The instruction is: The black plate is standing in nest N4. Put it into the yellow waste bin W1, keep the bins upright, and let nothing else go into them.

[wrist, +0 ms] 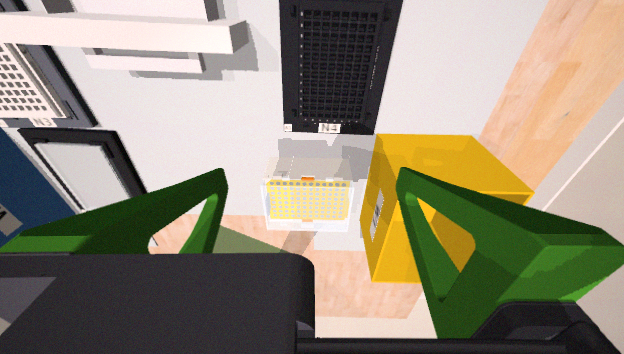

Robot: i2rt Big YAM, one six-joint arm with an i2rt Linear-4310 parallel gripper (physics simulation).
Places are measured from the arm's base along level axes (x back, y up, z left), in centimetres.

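Pixels of known places: gripper, fingertip midpoint: (311,177).
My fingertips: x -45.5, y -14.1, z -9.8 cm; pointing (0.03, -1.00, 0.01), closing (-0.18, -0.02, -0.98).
Behind a point stands the place of what it marks.
The black plate (337,65) @(x -47.6, y -32.2, z -12.0 cm) lies flat in nest N4 (306,128) @(x -39.3, y -32.6, z -9.9 cm), at the top centre of the wrist view; its far end is cut off by the view's edge. The yellow waste bin W1 (440,162) @(x -40.7, y -26.8, z -25.6 cm) stands upright below and to the right of the nest, with a label on its left side. My gripper (311,177) @(x -45.5, y -14.1, z -9.8 cm) is open and empty, its green fingers wide apart. The nest and plate lie beyond the fingertips in the view. The right finger covers part of the bin, so much of its inside is hidden.
A clear box with a yellow perforated top (307,200) @(x -31.8, y -26.9, z -11.4 cm) stands between the fingertips in the view, left of the bin. Nest N3 holds a white plate (22,85) @(x -38.9, y -31.8, z 23.1 cm) at left. Below it are a black-framed pale panel (75,170) @(x -26.7, y -31.8, z 22.5 cm) and a blue object (27,185) @(x -22.8, y -31.3, z 30.1 cm). A white bar structure (125,35) @(x -47.7, y -26.8, z 6.7 cm) is at upper left.
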